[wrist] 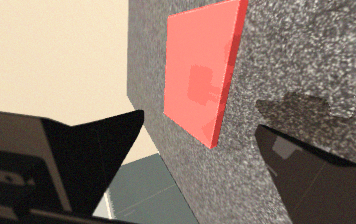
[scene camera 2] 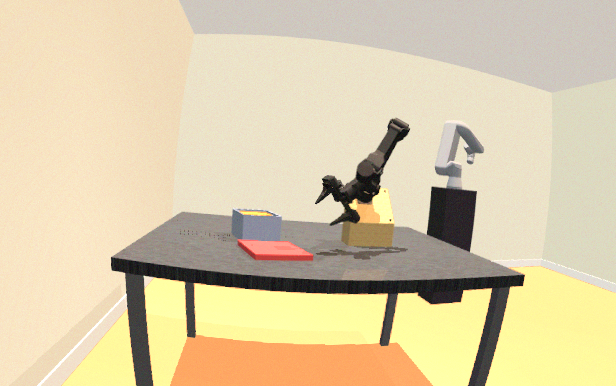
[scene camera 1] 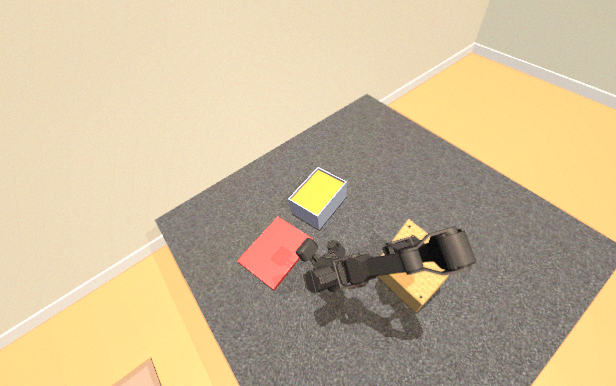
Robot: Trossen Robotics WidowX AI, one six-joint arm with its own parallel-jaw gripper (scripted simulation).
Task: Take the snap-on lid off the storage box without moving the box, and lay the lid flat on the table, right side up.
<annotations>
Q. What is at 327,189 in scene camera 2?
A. My gripper.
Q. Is my gripper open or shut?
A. Open.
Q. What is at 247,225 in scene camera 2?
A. A storage box.
</annotations>
